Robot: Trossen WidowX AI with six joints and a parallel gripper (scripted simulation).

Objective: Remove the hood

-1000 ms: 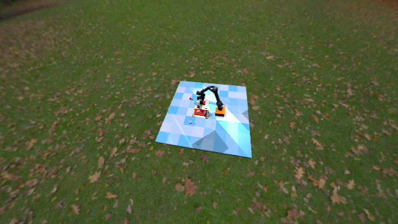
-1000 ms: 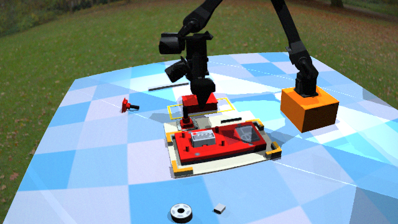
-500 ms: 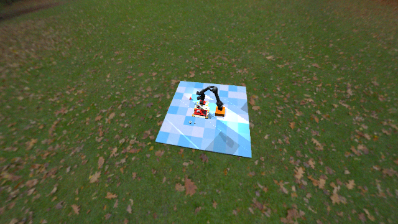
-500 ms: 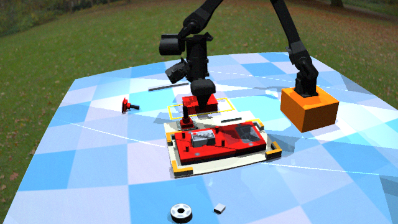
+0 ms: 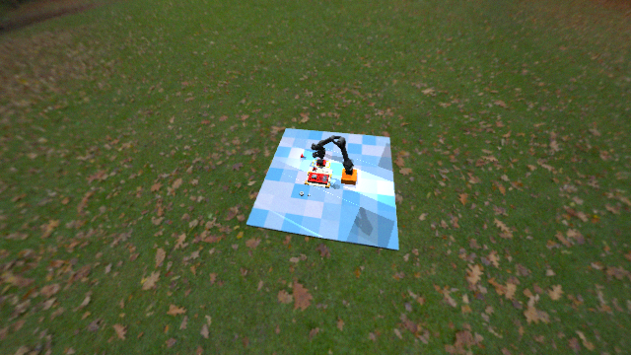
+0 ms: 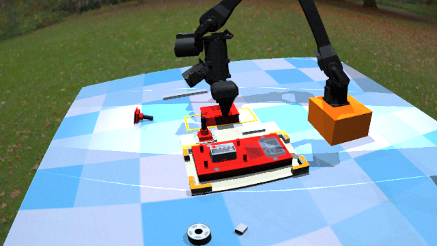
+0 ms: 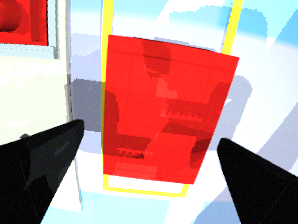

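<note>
Right now the hood is 1 cm below my gripper tip and 1 cm ahead of it. Round my gripper tip: wheel: 40 cm to the left, 13 cm ahead, 2 cm below; then thin grey bar: 20 cm to the right, 8 cm ahead, 2 cm below.
</note>
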